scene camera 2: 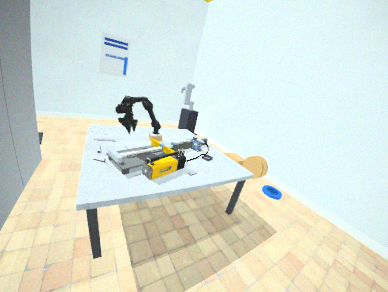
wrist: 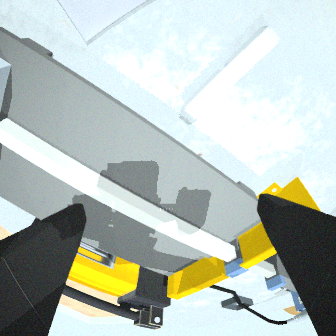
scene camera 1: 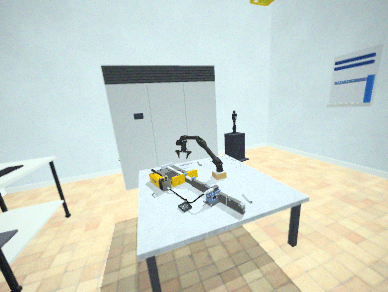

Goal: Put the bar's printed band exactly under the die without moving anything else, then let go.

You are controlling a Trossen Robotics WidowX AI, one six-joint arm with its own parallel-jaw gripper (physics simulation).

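Pixels of known places: gripper, between the fingertips: [scene camera 2: 131, 133] [wrist: 171, 207] [scene camera 1: 182, 158]; arm's base, origin of its link: [scene camera 2: 155, 133] [scene camera 1: 219, 170].
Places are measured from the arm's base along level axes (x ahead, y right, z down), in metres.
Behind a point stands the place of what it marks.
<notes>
A long white bar [scene camera 1: 177, 171] {x 0.373, y 0.288, z -0.002 m} [scene camera 2: 137, 151] {x 0.384, y 0.369, z -0.002 m} [wrist: 50, 157] {x 0.380, y 0.441, z 0.001 m} lies lengthwise on the wide grey bed [wrist: 65, 100] {x 0.319, y 0.464, z 0.018 m} of the machine. Its end in the wrist view is close to the yellow plates [scene camera 1: 178, 180] {x 0.440, y 0.118, z 0.020 m} [wrist: 200, 277] {x 0.427, y 0.121, z -0.003 m}, beside a small blue block [wrist: 233, 268] {x 0.347, y 0.139, z -0.020 m}. I cannot make out a printed band on it, nor tell which part is the die. My gripper [scene camera 1: 183, 156] {x 0.254, y 0.371, z -0.102 m} [scene camera 2: 131, 129] {x 0.254, y 0.371, z -0.102 m} [wrist: 171, 207] {x 0.254, y 0.371, z -0.102 m} is open and empty, above the bed. In the wrist view its fingertips stand wide apart, on either side of the bar's end stretch.
A yellow motor housing [scene camera 1: 156, 181] {x 0.636, y 0.221, z 0.009 m} [scene camera 2: 162, 170] {x 0.649, y 0.309, z 0.022 m} sits beside the bed. A narrow dark rail [scene camera 1: 231, 201] {x 0.279, y -0.473, z 0.007 m} runs past a blue device [scene camera 1: 212, 196] {x 0.355, y -0.343, z 0.002 m} [scene camera 2: 200, 144] {x 0.379, y -0.319, z 0.001 m}. A black cable leads to a small dark box [scene camera 1: 185, 206] {x 0.551, y -0.247, z 0.064 m} [scene camera 2: 207, 157] {x 0.546, y -0.272, z 0.065 m}. A short white bar [wrist: 230, 72] {x 0.185, y 0.359, z 0.048 m} lies on the table.
</notes>
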